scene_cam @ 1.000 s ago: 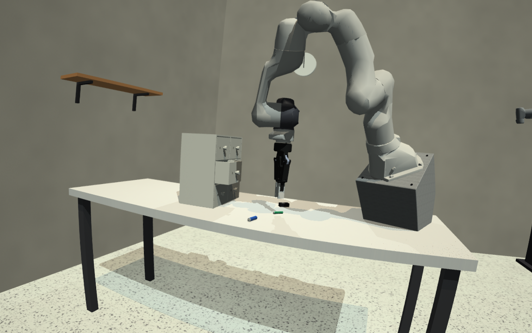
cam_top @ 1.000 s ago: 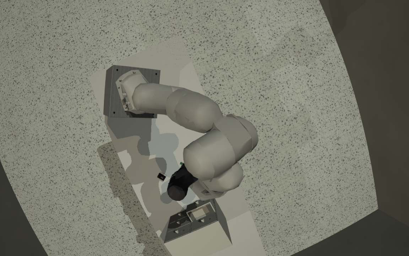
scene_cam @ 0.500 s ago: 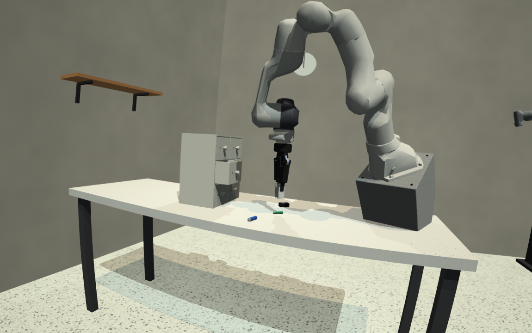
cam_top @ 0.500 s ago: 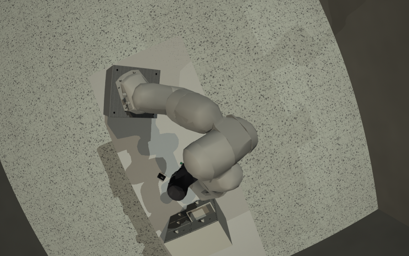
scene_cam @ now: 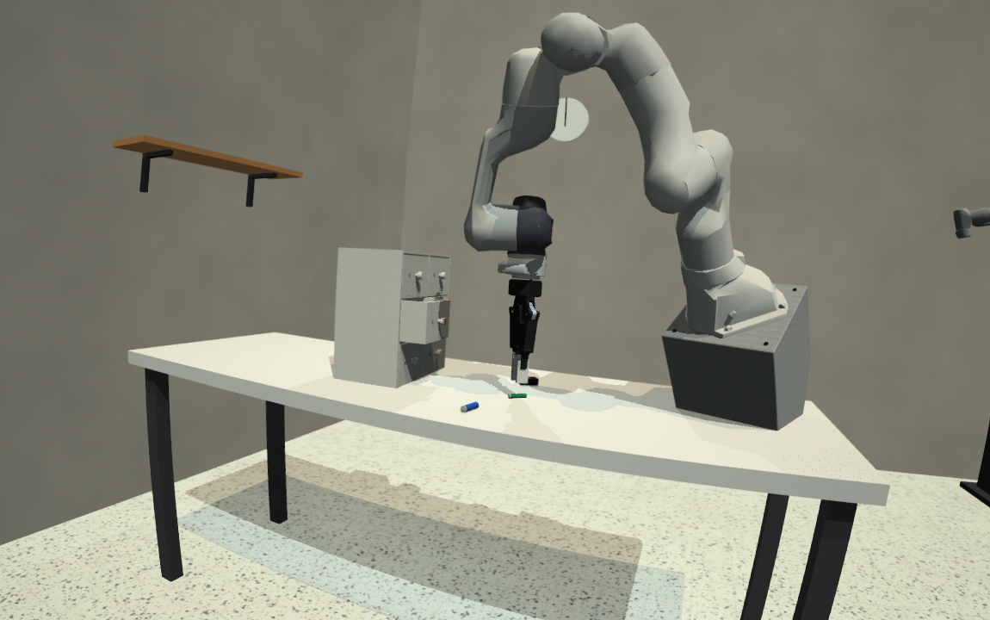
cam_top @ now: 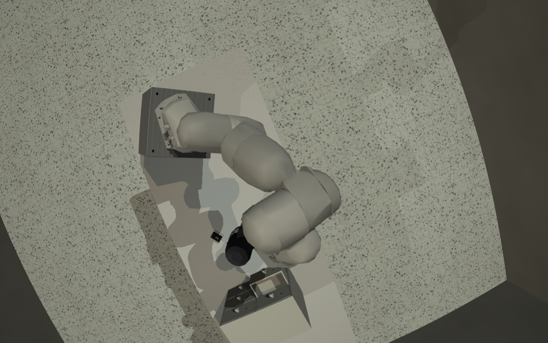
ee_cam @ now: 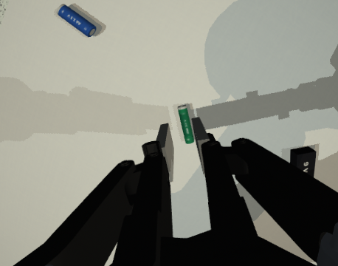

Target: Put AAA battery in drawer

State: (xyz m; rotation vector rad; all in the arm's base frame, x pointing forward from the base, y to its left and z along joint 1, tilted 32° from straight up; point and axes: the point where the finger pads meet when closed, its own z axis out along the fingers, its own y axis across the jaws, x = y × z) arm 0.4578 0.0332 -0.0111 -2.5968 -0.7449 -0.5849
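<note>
My gripper is now 7 cm above the thin green battery. Round my hand: thicker blue battery 16 cm to the left, 7 cm below, 6 cm ahead; then small black block 17 cm to the right, 6 cm below, 1 cm ahead.
</note>
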